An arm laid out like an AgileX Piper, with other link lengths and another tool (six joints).
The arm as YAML. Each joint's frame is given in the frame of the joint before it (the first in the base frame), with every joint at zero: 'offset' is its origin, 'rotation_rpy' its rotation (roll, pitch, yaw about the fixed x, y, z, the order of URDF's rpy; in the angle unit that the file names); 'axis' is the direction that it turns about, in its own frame. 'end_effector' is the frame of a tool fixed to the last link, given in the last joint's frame.
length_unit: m
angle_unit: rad
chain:
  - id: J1
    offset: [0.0, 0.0, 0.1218]
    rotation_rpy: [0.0, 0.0, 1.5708]
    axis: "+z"
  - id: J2
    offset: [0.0, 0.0, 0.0]
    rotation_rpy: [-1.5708, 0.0, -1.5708]
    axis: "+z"
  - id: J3
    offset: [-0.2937, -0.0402, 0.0]
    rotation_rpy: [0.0, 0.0, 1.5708]
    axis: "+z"
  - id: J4
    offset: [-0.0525, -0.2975, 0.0]
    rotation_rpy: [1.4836, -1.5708, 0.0]
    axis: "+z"
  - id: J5
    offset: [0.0, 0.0, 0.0]
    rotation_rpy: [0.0, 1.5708, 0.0]
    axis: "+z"
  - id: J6
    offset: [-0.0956, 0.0, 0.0]
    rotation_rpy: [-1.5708, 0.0, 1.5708]
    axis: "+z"
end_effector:
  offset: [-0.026, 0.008, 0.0]
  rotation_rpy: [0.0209, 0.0, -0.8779]
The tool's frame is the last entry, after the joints.
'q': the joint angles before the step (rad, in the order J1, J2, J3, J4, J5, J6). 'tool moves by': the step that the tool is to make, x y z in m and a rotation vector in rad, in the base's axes. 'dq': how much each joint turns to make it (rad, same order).
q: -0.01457 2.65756 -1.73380 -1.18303 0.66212 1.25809
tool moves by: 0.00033 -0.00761 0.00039 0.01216 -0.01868 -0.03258
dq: -0.01663 0.00000 -0.00424 0.00271 -0.00409 0.02222
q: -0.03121 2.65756 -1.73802 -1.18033 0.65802 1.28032
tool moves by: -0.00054 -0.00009 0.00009 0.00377 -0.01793 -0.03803
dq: -0.00023 0.00002 -0.00082 0.00001 0.01411 0.03921
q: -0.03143 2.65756 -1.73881 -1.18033 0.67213 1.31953
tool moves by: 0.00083 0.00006 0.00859 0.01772 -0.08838 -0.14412
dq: -0.00079 -0.01797 -0.00002 0.00425 0.04957 0.14963
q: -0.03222 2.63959 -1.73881 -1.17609 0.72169 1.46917
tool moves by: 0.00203 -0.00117 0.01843 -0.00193 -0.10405 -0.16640
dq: 0.00001 -0.03519 0.00001 0.00634 0.07980 0.15684
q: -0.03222 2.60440 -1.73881 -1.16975 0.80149 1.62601
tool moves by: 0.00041 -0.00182 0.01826 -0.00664 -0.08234 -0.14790
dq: -0.00119 -0.03460 0.00000 0.02021 0.08075 0.11727
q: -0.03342 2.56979 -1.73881 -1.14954 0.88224 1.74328
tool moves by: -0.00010 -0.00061 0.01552 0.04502 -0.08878 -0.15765
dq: -0.00761 -0.03514 0.00000 0.07164 0.04896 0.10404
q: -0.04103 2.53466 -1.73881 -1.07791 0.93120 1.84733
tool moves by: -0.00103 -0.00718 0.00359 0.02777 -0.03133 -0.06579
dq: -0.01849 -0.00993 0.00001 0.03388 0.00518 0.03207
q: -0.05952 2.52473 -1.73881 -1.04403 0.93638 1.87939
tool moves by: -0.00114 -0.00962 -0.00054 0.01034 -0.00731 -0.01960
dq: -0.02061 0.00001 -0.00002 0.00634 -0.00999 0.00218
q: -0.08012 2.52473 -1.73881 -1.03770 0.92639 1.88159
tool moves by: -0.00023 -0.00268 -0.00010 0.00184 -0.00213 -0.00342
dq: -0.00558 0.00002 -0.00002 0.00000 -0.00354 0.00025
